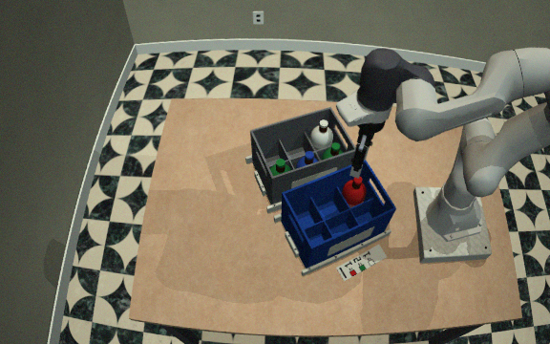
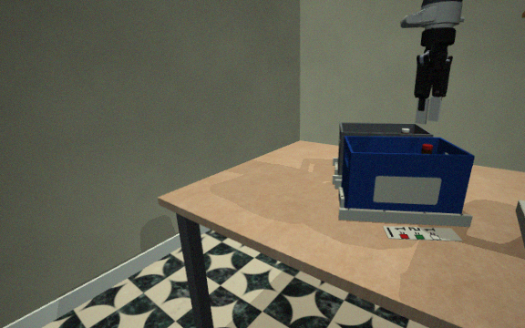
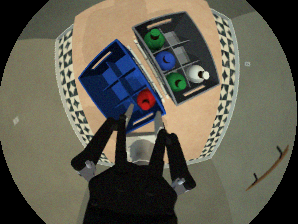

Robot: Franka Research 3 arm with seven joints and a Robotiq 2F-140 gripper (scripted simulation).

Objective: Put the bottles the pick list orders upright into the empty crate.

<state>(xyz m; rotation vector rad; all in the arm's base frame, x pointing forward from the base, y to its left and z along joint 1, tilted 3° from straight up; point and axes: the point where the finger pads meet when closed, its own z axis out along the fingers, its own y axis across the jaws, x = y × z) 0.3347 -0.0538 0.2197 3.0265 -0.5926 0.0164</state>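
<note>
The blue bottle lies 17 cm below my hand, 13 cm ahead of it and 8 cm to the right of it. Also, from my hand: blue crate 17 cm below, 8 cm to the left, 5 cm ahead; then red bottle 17 cm below, 1 cm behind; then grey crate 17 cm below, 15 cm ahead, 12 cm to the right.
</note>
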